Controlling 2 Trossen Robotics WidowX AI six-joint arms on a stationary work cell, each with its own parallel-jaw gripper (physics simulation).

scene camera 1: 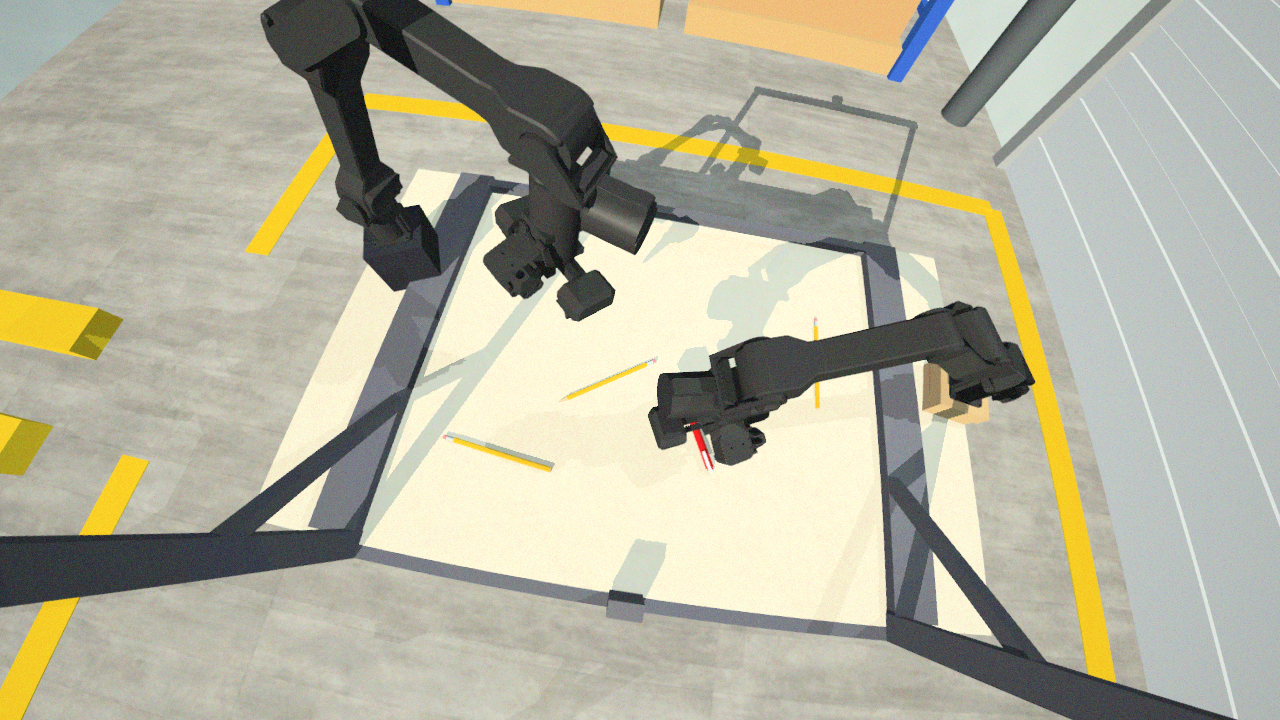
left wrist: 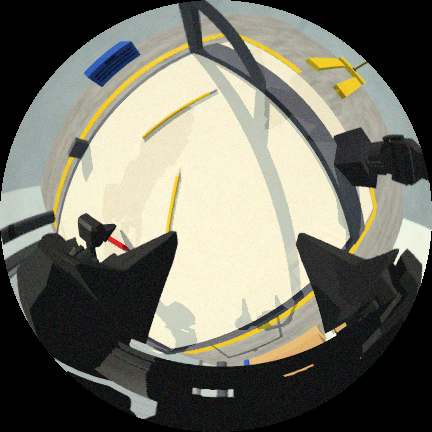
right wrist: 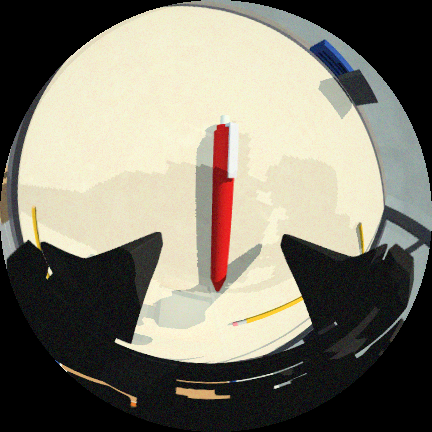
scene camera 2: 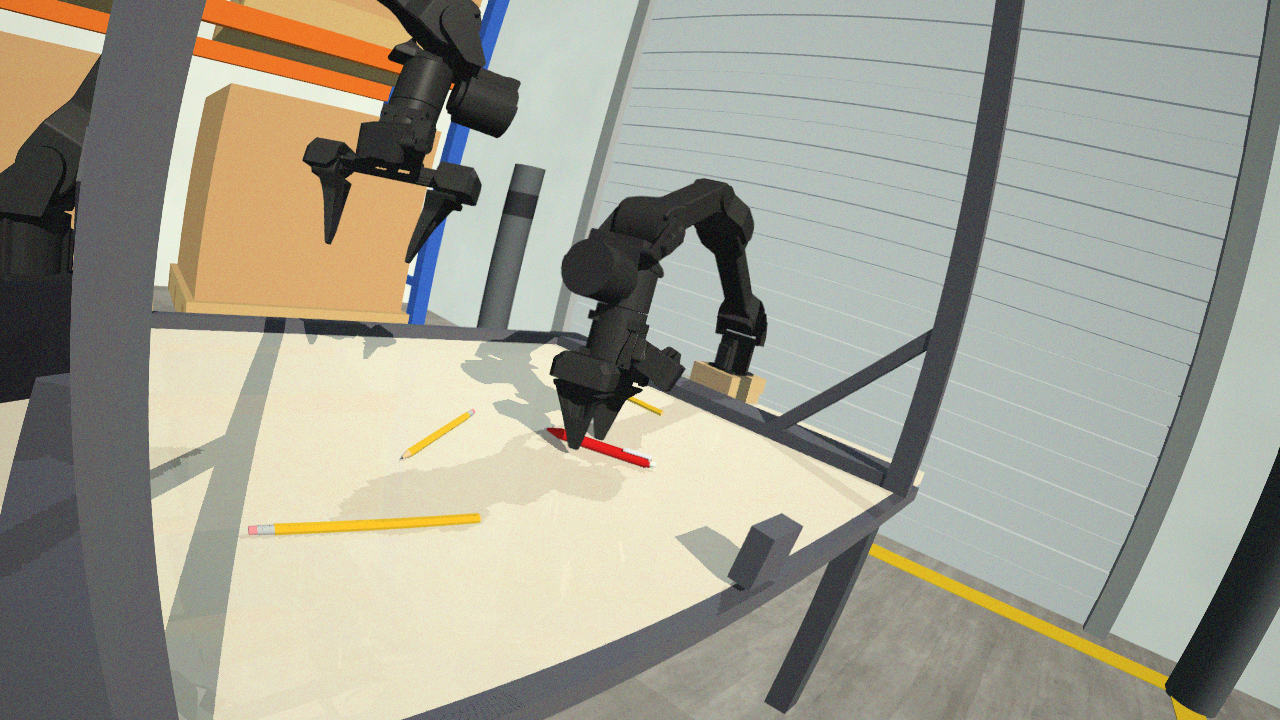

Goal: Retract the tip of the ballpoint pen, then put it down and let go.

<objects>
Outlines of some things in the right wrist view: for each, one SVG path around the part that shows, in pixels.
My right gripper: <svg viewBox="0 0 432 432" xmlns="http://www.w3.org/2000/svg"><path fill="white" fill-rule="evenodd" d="M6 258L17 302L49 354L59 363L110 386L66 371L107 403L147 421L215 432L284 421L324 403L349 386L376 361L403 324L400 318L362 355L355 357L404 311L414 274L413 257L397 243L382 259L387 243L349 256L283 234L280 247L314 332L334 321L337 324L300 345L271 355L199 363L161 358L114 342L115 338L132 341L162 248L160 231L90 257L74 255L46 241L40 241L40 250L27 239ZM116 389L136 397L135 407L130 407L131 400L129 396ZM175 392L176 387L214 389L215 395L229 395L229 398L189 398Z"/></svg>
A red ballpoint pen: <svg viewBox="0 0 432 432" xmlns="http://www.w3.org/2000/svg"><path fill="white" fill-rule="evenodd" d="M225 114L220 115L220 124L216 125L213 135L210 279L216 292L219 291L226 278L233 179L237 178L238 124L229 122L230 116Z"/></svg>
</objects>
